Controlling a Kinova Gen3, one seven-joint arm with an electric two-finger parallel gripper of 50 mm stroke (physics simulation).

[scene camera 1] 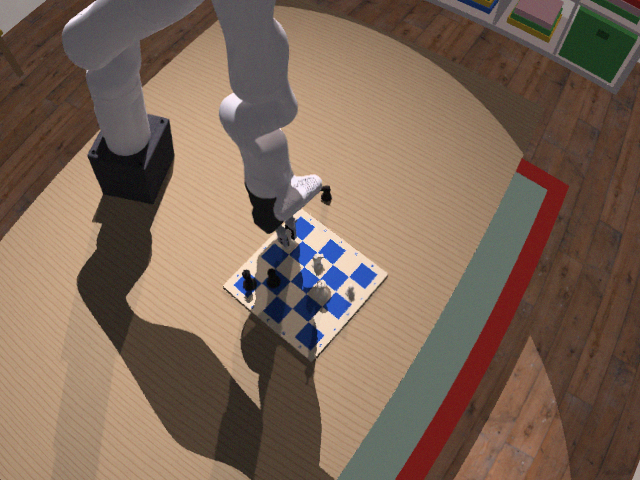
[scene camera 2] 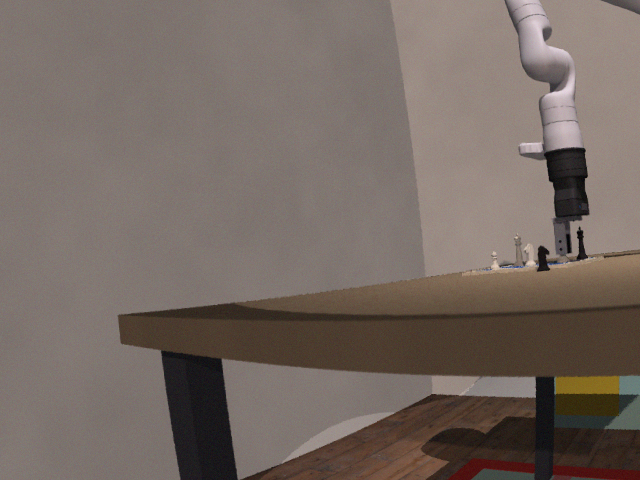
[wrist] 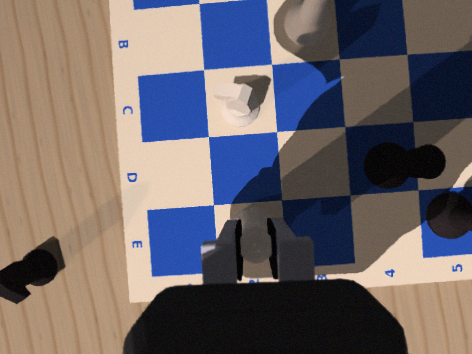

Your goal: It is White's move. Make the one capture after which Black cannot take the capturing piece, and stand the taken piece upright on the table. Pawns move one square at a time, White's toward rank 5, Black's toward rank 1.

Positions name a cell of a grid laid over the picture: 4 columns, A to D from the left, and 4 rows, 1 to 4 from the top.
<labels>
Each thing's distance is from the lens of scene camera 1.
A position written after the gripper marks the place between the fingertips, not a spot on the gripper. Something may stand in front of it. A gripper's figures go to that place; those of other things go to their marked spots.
gripper (scene camera 1: B2): 0.96 m
chessboard (scene camera 1: B3): 0.93 m
</labels>
